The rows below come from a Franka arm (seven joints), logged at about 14 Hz.
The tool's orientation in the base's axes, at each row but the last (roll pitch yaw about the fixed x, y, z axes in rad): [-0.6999, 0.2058, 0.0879]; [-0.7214, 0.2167, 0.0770]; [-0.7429, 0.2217, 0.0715]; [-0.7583, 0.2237, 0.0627]
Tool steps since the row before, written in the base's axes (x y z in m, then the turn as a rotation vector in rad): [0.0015, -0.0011, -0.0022, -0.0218, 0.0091, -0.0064]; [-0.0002, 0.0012, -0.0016, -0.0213, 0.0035, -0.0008]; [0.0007, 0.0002, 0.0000, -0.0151, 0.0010, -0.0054]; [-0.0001, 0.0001, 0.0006, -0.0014, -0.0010, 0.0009]
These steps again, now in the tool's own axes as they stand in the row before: [0.0018, 0.0003, -0.0022, -0.0192, 0.0152, -0.0010]; [0.0002, 0.0020, -0.0004, -0.0203, 0.0073, -0.0006]; [0.0007, 0.0000, 0.0002, -0.0134, 0.0073, -0.0049]; [-0.0002, -0.0003, 0.0005, -0.0016, -0.0010, -0.0002]
